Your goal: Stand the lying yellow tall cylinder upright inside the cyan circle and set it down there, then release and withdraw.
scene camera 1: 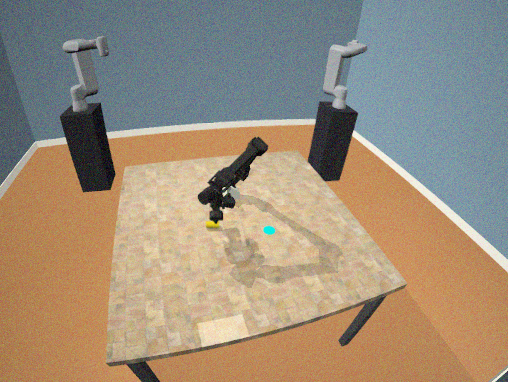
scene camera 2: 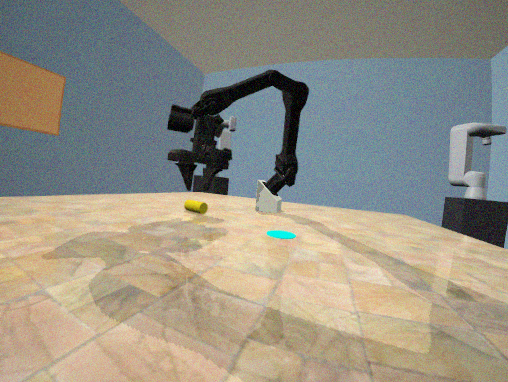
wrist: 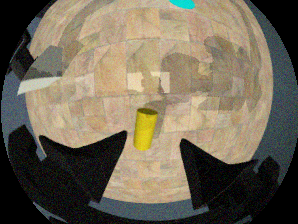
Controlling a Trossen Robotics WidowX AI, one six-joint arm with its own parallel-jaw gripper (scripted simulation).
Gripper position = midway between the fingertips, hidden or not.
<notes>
My gripper (scene camera 2: 197, 191) is open, with nothing in its grasp. Further things: a yellow cylinder (wrist: 146, 119).
My gripper also shows in the wrist view (wrist: 154, 138).
</notes>
